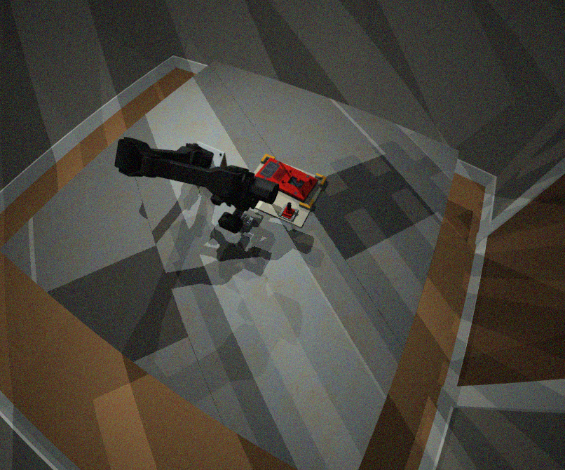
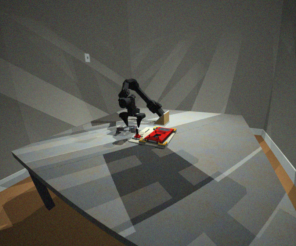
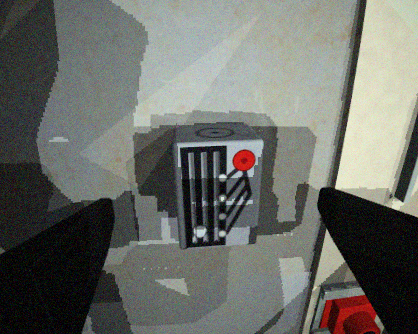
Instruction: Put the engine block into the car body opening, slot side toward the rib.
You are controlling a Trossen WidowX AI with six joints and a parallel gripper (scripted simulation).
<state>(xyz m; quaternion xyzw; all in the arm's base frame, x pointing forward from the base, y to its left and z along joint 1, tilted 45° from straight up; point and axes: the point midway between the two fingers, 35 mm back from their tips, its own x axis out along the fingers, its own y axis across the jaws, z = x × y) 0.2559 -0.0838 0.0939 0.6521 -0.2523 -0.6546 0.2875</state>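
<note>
The engine block is 2 cm below my gripper tip and 1 cm to the right of it. Also, from my gripper tip: black upright post (11 cm ahead, 10 cm to the left, 1 cm above); beige board (20 cm to the left, 4 cm ahead, 2 cm below).
</note>
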